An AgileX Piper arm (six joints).
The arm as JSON. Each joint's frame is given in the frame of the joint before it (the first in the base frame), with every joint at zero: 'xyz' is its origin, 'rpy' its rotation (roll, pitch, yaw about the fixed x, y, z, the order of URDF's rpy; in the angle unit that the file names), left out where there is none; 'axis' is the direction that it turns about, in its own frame. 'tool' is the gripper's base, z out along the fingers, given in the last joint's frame.
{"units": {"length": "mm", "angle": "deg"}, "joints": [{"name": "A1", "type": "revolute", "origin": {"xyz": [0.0, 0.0, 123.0]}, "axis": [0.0, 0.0, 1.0]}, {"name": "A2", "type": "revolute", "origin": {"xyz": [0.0, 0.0, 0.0], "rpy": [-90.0, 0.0, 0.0]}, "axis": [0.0, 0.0, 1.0]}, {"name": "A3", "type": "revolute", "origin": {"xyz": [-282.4, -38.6, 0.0]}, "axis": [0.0, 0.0, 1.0]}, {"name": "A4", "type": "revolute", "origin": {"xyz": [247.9, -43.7, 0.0], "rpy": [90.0, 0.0, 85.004]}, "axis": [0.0, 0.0, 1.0]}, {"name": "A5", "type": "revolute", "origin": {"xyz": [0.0, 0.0, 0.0], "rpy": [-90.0, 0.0, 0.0]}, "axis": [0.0, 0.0, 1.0]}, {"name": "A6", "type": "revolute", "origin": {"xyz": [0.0, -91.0, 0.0], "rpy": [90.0, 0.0, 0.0]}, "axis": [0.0, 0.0, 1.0]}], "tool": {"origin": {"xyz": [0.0, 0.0, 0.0]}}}
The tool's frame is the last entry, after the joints.
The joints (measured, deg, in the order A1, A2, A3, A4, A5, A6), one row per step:
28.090 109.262 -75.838 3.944 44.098 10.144
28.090 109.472 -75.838 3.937 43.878 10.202
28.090 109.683 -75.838 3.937 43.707 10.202
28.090 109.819 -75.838 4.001 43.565 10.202
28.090 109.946 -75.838 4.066 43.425 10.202
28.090 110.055 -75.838 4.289 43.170 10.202
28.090 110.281 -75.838 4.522 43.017 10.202
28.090 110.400 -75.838 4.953 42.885 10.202
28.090 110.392 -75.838 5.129 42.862 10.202
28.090 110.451 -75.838 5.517 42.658 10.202
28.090 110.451 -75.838 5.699 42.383 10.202
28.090 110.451 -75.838 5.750 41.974 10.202
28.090 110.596 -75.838 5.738 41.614 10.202
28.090 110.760 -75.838 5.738 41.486 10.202
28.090 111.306 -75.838 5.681 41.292 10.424
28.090 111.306 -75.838 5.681 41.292 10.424
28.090 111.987 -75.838 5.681 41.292 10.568
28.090 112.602 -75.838 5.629 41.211 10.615
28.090 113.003 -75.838 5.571 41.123 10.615
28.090 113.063 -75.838 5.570 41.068 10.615
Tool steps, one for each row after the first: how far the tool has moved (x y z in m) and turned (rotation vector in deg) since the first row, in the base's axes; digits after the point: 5 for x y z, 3 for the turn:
0.00052 0.00025 -0.00132 0.007 -0.004 -0.065
0.00097 0.00047 -0.00267 -0.017 0.029 -0.075
0.00126 0.00070 -0.00352 0.031 0.048 -0.115
0.00155 0.00092 -0.00431 0.083 0.062 -0.155
0.00190 0.00135 -0.00492 0.315 0.021 -0.280
0.00221 0.00179 -0.00637 0.454 0.179 -0.405
0.00230 0.00235 -0.00709 0.786 0.342 -0.627
0.00225 0.00253 -0.00701 0.935 0.387 -0.715
0.00240 0.00307 -0.00728 1.292 0.414 -0.922
0.00270 0.00341 -0.00713 1.551 0.242 -1.033
0.00324 0.00371 -0.00692 1.767 -0.104 -1.088
0.00388 0.00398 -0.00774 1.845 -0.306 -1.110
0.00421 0.00414 -0.00880 1.821 -0.277 -1.122
0.00497 0.00446 -0.01246 1.655 0.048 -1.325
0.00497 0.00446 -0.01246 1.655 0.048 -1.325
0.00552 0.00475 -0.01716 1.362 0.673 -1.471
0.00611 0.00499 -0.02137 1.072 1.127 -1.502
0.00653 0.00514 -0.02410 0.874 1.376 -1.483
0.00665 0.00519 -0.02449 0.868 1.379 -1.487

